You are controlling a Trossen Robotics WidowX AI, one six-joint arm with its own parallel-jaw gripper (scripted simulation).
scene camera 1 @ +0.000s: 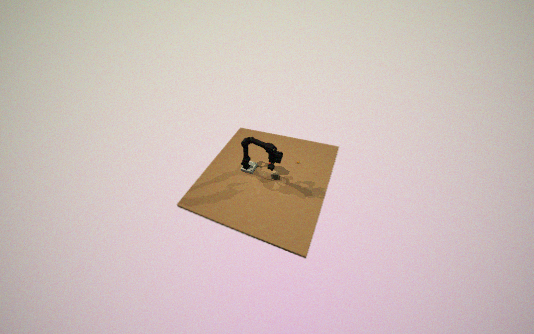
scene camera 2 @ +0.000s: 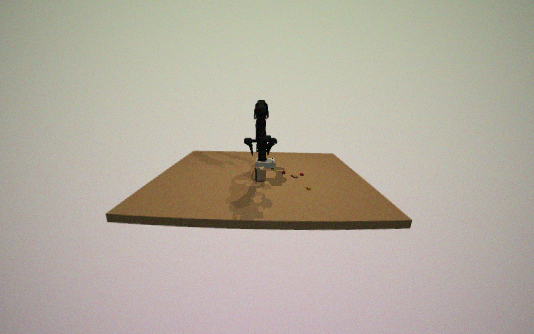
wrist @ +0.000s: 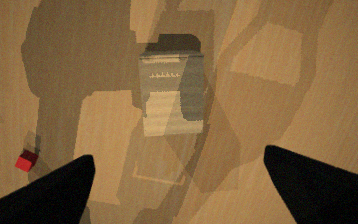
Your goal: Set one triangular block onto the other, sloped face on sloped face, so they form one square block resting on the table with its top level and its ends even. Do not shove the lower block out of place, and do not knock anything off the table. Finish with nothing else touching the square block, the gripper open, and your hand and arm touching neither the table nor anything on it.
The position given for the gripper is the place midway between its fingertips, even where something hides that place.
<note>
The gripper (wrist: 181, 158) is open, with nothing in its grasp. Further things: a grey-tan square block (wrist: 172, 89).
</note>
